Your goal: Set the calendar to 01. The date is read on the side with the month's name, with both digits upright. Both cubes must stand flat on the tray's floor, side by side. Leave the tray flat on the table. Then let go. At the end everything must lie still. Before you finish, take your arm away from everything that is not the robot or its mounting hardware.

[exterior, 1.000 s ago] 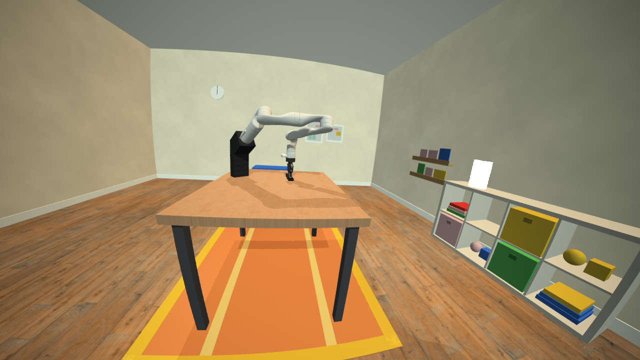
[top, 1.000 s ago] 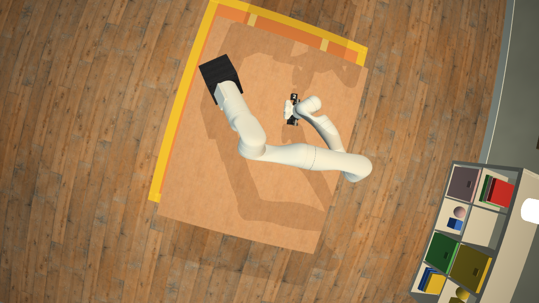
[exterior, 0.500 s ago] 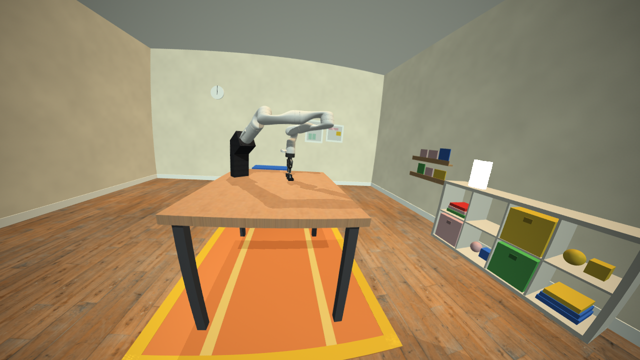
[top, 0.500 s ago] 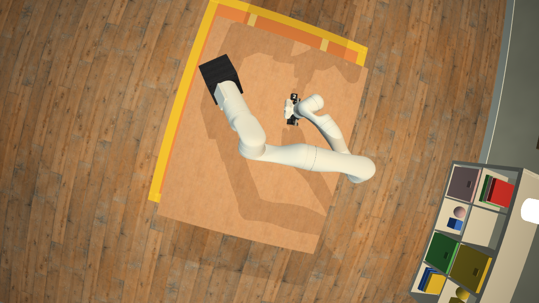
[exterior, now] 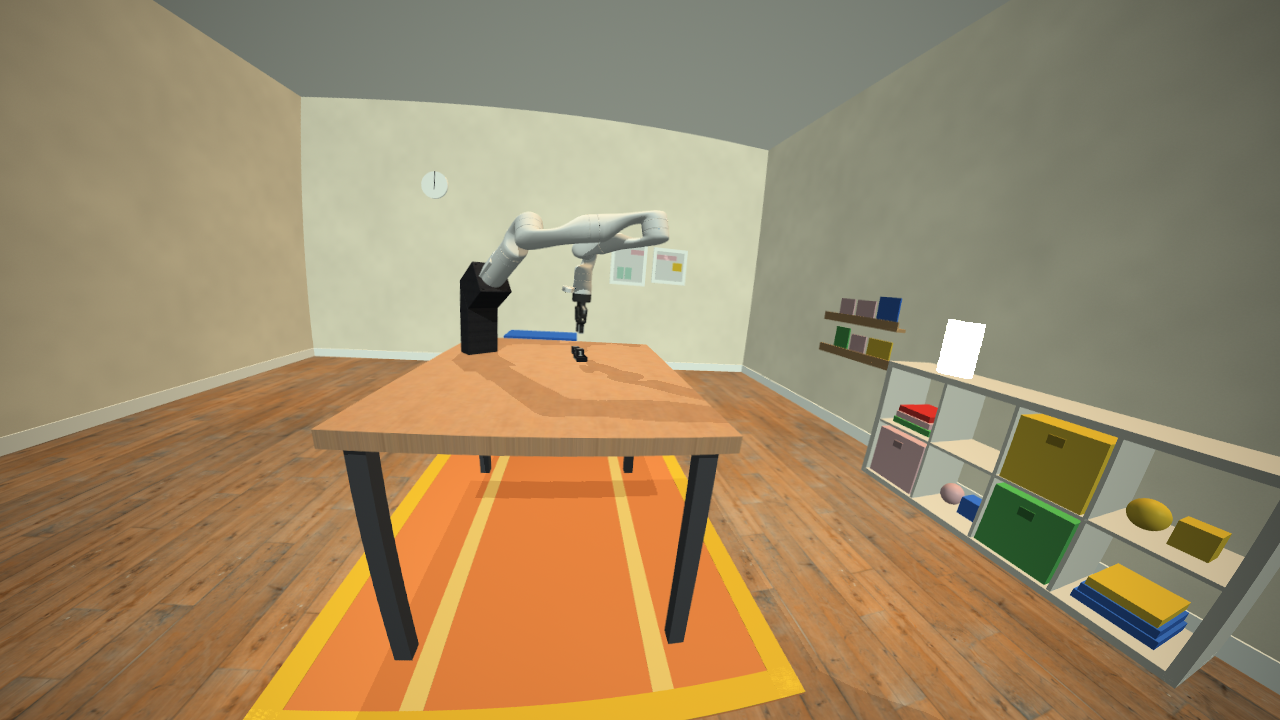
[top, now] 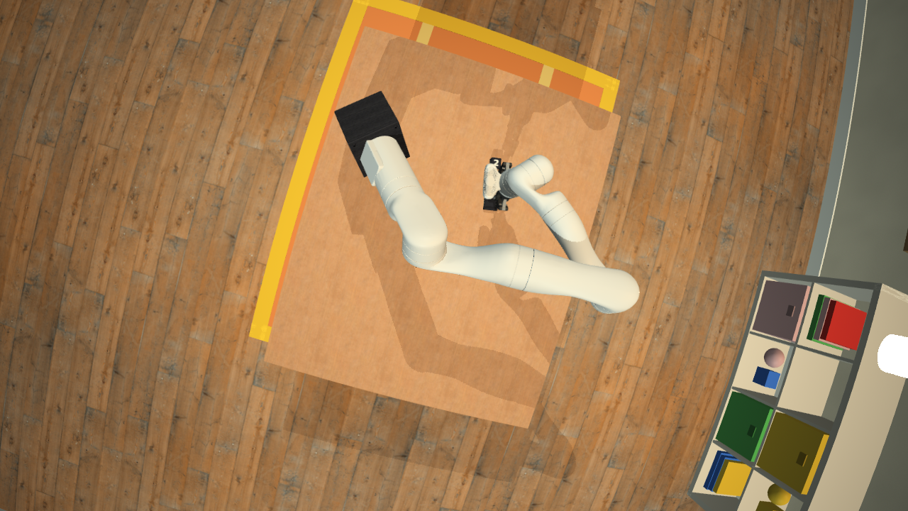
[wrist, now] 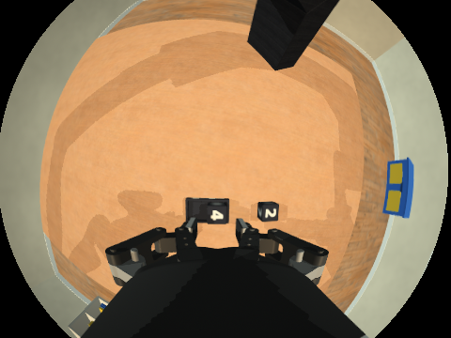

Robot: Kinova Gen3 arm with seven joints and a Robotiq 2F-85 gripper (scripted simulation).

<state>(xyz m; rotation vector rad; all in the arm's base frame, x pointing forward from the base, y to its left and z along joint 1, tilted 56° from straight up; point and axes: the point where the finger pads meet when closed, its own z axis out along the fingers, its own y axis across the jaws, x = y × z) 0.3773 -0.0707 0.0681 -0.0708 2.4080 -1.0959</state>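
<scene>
The black digit cube lies 2 cm ahead of my hand, 9 cm to the left of it and 11 cm below it. Also, from my hand: black calendar tray: 2 cm to the right, 12 cm below.
</scene>
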